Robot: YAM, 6 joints.
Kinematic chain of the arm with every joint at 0, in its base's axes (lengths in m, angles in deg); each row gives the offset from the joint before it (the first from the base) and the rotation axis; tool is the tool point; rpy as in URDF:
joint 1: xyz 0 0 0.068 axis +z
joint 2: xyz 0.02 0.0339 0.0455 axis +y
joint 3: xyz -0.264 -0.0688 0 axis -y
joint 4: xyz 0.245 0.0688 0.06 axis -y
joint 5: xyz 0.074 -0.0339 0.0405 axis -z
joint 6: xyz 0.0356 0 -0.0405 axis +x
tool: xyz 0 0 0 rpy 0 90 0
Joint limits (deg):
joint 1: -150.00..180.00
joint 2: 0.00..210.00
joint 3: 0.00..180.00
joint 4: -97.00..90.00
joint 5: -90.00..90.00
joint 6: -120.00..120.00
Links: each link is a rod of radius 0.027 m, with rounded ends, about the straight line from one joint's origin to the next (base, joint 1, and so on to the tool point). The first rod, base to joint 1, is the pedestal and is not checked.
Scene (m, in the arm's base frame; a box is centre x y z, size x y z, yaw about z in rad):
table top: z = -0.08
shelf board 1: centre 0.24 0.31 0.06 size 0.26 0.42 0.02 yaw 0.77
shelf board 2: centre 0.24 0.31 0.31 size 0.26 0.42 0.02 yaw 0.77
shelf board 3: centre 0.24 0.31 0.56 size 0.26 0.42 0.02 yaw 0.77
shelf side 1: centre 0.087 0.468 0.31 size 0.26 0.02 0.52 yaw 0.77
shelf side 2: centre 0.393 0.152 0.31 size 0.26 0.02 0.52 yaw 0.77
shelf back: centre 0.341 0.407 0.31 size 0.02 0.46 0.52 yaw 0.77
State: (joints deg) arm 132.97 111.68 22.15 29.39 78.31 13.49
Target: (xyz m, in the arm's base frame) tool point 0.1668 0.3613 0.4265
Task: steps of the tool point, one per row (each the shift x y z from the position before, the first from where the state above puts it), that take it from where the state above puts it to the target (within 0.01 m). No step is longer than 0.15 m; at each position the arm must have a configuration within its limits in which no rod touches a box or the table.
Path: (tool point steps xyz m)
1: 0.0038 0.0629 0.0749
2: 0.0350 0.0367 0.0981
3: 0.0536 -0.0071 0.1079
4: 0.0515 -0.0587 0.1017
5: 0.0338 0.0528 0.0128
6: 0.0494 0.0497 0.0002
7: 0.0641 0.0403 -0.0130

